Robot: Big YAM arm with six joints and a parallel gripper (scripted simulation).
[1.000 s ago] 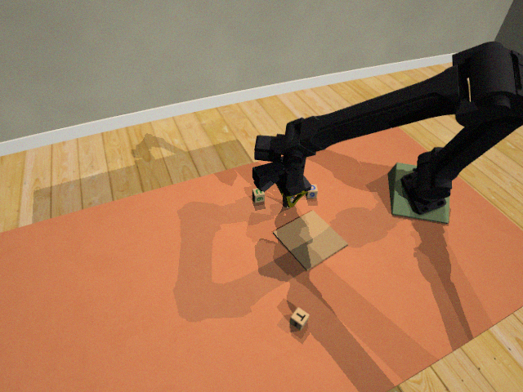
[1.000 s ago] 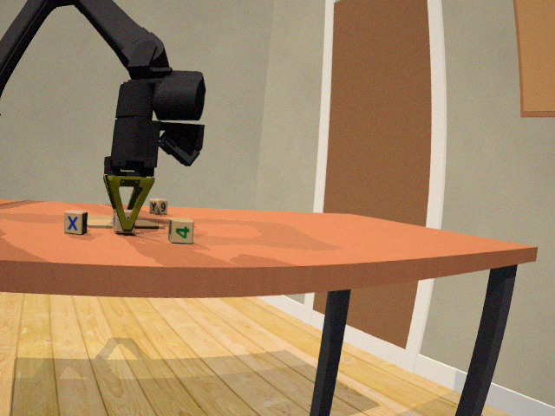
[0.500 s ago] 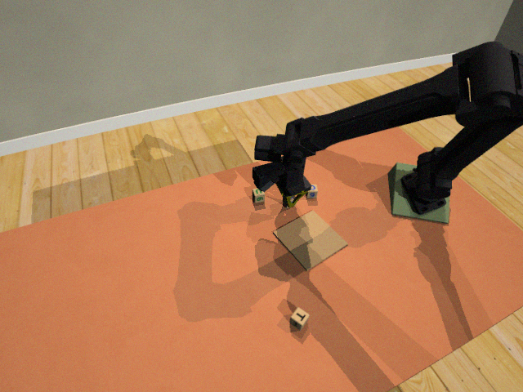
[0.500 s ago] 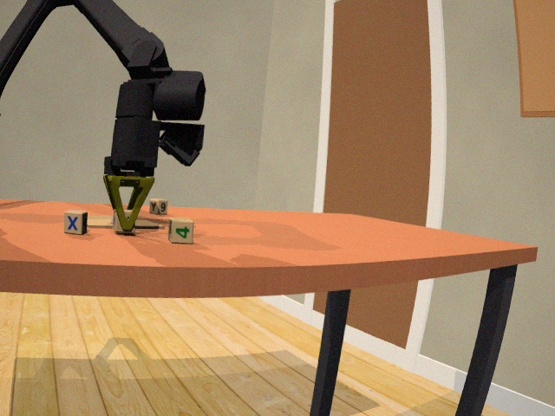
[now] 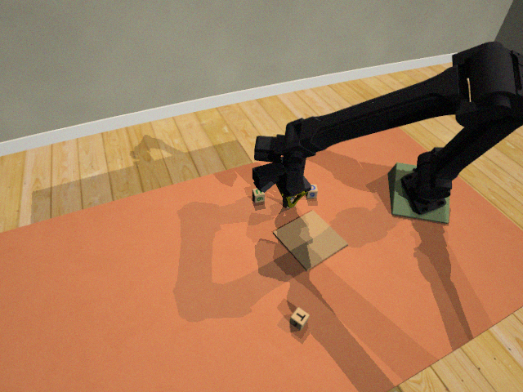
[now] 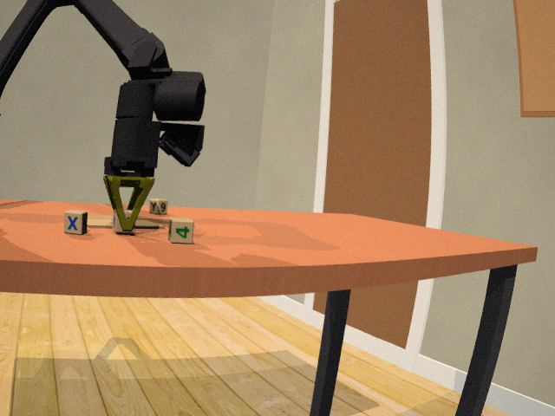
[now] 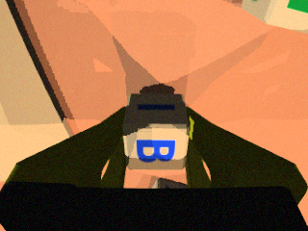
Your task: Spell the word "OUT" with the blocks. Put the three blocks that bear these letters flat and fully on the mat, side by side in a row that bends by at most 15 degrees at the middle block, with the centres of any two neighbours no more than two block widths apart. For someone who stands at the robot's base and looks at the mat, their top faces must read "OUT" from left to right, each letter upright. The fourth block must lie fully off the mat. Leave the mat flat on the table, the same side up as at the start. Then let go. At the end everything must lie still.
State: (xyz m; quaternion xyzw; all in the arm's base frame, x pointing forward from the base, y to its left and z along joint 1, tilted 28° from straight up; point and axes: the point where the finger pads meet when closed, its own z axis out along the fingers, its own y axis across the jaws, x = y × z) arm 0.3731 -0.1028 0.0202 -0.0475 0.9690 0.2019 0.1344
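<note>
Right now the wooden block is right at my hand. Also, from my hand: O block (8 cm behind, 2 cm to the right); tan mat (2 cm behind, 13 cm to the left, 1 cm below).
</note>
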